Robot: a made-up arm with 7 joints. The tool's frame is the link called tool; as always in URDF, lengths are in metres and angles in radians. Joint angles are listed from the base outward. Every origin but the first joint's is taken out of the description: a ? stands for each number. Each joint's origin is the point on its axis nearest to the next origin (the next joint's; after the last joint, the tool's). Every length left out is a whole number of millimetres.
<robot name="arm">
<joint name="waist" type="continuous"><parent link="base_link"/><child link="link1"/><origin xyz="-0.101 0.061 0.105" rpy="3.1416 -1.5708 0"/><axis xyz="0 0 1"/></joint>
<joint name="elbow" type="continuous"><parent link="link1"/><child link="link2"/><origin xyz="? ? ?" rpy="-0.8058 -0.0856 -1.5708"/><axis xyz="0 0 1"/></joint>
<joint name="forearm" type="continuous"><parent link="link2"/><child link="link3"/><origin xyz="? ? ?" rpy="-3.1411 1.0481 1.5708"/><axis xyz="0 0 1"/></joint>
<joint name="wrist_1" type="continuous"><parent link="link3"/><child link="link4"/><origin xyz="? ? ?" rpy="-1.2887 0.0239 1.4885"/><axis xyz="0 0 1"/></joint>
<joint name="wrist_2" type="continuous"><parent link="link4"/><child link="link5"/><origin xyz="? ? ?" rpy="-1.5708 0 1.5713"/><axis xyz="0 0 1"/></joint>
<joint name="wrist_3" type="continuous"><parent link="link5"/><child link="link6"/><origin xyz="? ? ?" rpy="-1.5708 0 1.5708"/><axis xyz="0 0 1"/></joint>
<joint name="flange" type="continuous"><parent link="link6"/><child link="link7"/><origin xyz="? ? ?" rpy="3.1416 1.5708 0"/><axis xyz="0 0 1"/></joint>
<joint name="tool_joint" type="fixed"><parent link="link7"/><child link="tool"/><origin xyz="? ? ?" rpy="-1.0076 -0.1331 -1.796"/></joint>
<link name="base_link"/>
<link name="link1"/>
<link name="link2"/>
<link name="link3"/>
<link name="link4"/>
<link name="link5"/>
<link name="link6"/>
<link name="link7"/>
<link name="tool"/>
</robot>
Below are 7 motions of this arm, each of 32 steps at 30 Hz.
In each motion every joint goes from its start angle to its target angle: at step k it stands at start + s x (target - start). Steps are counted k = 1, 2, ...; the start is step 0. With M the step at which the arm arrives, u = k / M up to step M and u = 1 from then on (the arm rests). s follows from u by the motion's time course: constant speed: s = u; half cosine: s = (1 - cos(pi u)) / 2; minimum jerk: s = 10 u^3 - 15 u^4 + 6 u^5.
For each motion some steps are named. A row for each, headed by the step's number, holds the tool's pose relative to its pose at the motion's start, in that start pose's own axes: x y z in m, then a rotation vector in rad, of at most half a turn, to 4 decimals.
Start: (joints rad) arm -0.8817 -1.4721 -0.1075 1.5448 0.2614 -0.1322 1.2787
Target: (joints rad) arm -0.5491 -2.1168 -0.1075 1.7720 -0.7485 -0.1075 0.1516
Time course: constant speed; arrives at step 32
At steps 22, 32:
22: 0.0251 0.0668 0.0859 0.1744 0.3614 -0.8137
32: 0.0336 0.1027 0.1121 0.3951 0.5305 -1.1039

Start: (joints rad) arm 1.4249 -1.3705 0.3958 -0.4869 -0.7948 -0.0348 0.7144
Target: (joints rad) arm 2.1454 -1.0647 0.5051 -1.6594 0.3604 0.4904 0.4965
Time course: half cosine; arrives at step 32
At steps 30, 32:
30: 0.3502 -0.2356 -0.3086 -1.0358 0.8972 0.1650
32: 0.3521 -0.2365 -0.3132 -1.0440 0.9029 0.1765

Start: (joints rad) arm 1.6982 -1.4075 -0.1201 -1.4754 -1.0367 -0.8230 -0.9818
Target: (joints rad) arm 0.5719 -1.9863 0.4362 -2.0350 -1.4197 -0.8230 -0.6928
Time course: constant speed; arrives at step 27
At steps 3, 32:
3: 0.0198 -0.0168 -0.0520 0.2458 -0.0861 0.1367
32: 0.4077 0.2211 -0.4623 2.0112 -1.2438 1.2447

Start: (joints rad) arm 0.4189 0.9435 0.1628 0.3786 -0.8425 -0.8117 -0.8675
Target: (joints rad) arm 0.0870 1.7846 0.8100 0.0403 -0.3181 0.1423 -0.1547
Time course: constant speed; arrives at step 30
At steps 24, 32:
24: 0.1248 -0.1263 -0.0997 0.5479 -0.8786 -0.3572
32: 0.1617 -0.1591 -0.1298 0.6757 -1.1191 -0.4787

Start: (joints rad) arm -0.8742 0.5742 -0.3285 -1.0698 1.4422 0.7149 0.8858
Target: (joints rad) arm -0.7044 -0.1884 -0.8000 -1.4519 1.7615 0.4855 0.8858
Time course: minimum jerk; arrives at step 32
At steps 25, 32:
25: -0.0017 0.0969 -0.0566 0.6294 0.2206 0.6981
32: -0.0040 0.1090 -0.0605 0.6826 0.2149 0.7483

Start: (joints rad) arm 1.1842 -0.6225 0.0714 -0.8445 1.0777 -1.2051 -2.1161
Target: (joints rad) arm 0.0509 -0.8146 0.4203 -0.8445 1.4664 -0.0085 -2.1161
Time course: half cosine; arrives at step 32
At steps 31, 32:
31: -0.2719 -0.3156 -0.2579 -0.0425 1.3333 -0.1986
32: -0.2728 -0.3167 -0.2579 -0.0418 1.3358 -0.2012

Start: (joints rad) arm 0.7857 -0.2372 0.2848 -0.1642 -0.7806 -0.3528 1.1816
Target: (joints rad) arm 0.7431 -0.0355 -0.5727 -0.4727 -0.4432 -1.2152 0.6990
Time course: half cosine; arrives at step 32
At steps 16, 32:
16: 0.1582 -0.0849 -0.1301 0.3898 0.9401 -0.0989
32: 0.2343 -0.1426 -0.3011 0.8347 1.8962 -0.1413

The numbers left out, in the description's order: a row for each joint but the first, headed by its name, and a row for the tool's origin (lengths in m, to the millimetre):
elbow: 0.122 -0.006 0
forearm: 0.019 -0.176 0
wrist_1: -0.347 -0.081 0
wrist_2: -0.185 0.097 0
wrist_3: 0.091 0.024 0
flange: 0 0.036 0
tool: -0.041 -0.014 0

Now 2 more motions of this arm.
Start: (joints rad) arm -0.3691 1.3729 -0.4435 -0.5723 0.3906 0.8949 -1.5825
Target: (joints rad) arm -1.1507 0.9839 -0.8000 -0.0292 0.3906 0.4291 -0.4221
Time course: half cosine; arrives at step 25
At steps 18, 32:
18: 0.3429 0.2080 -0.0405 -0.3067 -0.0423 0.9884
32: 0.4033 0.2503 -0.0965 -0.2208 0.0191 1.2375

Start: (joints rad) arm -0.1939 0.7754 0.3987 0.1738 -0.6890 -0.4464 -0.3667
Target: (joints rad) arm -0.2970 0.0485 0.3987 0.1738 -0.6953 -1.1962 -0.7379
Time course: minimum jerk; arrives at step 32
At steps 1, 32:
1: 0.0000 0.0001 0.0000 -0.0001 0.0001 -0.0001
32: 0.0281 0.3212 -0.0568 -0.1641 0.5327 -0.3986

